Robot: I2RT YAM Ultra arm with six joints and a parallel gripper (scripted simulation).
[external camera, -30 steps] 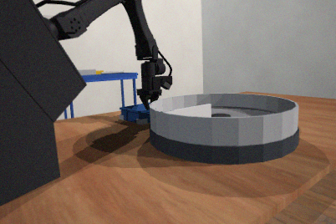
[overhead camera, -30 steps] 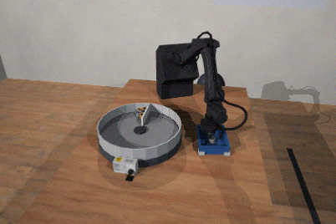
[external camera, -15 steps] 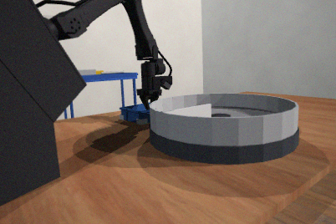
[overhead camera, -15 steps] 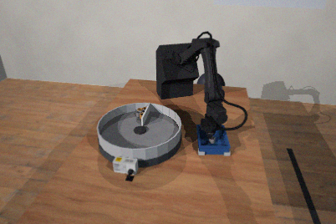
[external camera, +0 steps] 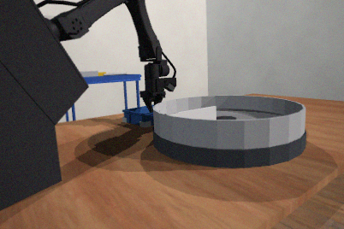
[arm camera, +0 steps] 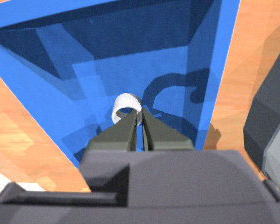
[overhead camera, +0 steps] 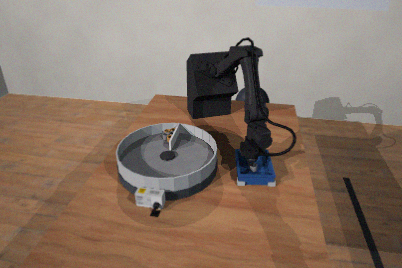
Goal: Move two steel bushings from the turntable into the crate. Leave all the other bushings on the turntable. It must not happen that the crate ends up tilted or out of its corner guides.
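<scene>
My hand is 10 mm to the right of the blue crate and 10 mm above it. Also, from my hand: grey turntable: 320 mm to the right, 160 mm ahead, 20 mm above.
</scene>
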